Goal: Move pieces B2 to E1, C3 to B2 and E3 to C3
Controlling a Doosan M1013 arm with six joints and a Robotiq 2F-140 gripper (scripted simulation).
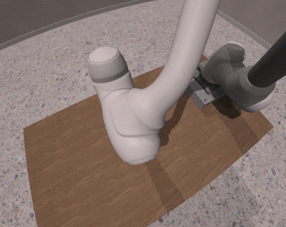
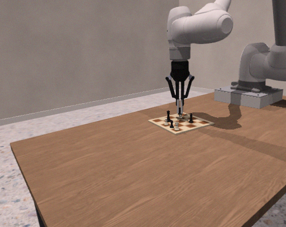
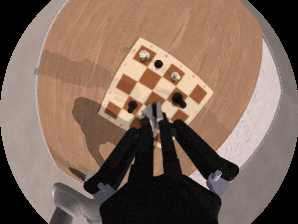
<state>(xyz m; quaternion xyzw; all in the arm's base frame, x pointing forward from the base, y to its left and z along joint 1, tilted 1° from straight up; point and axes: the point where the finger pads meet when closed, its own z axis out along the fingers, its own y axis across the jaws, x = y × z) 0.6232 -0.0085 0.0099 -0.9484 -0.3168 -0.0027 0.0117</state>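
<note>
The chessboard lies 8 cm below my hand. Round my hand: tall black piece (5 cm below, 4 cm to the right, 3 cm ahead).
</note>
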